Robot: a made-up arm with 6 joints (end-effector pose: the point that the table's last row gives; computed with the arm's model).
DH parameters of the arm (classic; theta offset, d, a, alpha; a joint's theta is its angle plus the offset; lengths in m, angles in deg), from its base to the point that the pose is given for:
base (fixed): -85.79 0 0.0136 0
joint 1: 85.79 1.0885 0.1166 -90
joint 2: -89.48 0 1.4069 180
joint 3: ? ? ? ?
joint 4: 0 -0.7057 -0.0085 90
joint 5: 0 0.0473 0.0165 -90
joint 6: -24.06 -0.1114 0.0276 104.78
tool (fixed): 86.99 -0.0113 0 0
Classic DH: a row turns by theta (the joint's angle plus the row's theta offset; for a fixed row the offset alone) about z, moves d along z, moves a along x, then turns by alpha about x.
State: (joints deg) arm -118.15 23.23 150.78 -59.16 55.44 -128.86
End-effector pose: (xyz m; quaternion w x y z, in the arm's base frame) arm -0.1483 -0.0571 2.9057 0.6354 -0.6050 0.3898 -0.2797
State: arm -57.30 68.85 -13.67 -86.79 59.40 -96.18
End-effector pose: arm 0.7848 -1.4245 0.8505 0.2520 0.9156 0.2271 0.2158
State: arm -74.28 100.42 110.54 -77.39 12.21 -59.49
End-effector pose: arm 0.5532 -2.2215 1.0514 0.5549 0.5275 0.5738 0.2907
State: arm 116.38 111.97 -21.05 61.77 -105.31 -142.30
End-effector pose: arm -0.3544 1.0088 -0.0457 0.2146 0.0851 0.2745 -0.9335
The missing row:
joint 3: 0.52 0.0075 0.1519 -90
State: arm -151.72 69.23 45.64 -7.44 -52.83 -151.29
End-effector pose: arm -1.9212 -0.9860 1.3102 0.4221 0.6962 -0.3007 0.4967
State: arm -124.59 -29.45 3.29 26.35 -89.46 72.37
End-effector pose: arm -0.0751 0.0113 2.7635 0.8479 0.0133 -0.5267 0.0582
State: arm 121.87 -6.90 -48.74 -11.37 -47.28 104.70
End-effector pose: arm -0.3037 0.4943 2.0129 0.5032 -0.5046 -0.6169 -0.3341
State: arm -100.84 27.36 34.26 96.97 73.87 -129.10
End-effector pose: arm -0.1845 -1.4879 2.6287 0.0010 0.1529 0.9379 -0.3113
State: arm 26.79 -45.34 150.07 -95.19 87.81 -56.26
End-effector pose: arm -1.3011 -0.7849 1.8385 0.2794 -0.3352 -0.6541 0.6178
